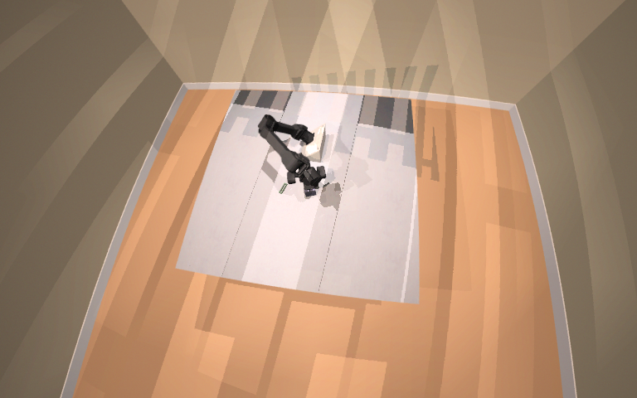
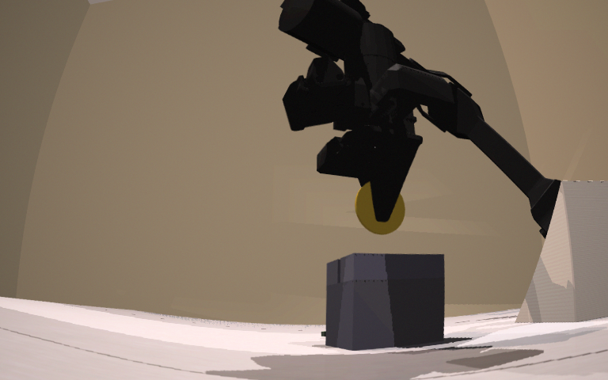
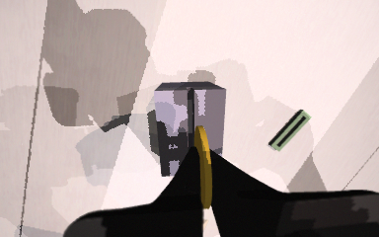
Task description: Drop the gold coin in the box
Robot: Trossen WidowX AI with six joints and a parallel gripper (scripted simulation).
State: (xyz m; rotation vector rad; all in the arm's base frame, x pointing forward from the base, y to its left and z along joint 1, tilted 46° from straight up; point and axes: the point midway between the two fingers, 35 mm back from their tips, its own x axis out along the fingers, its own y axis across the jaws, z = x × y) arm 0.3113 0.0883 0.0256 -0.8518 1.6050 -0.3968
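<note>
My gripper tip is 10 mm below the coin.
</note>
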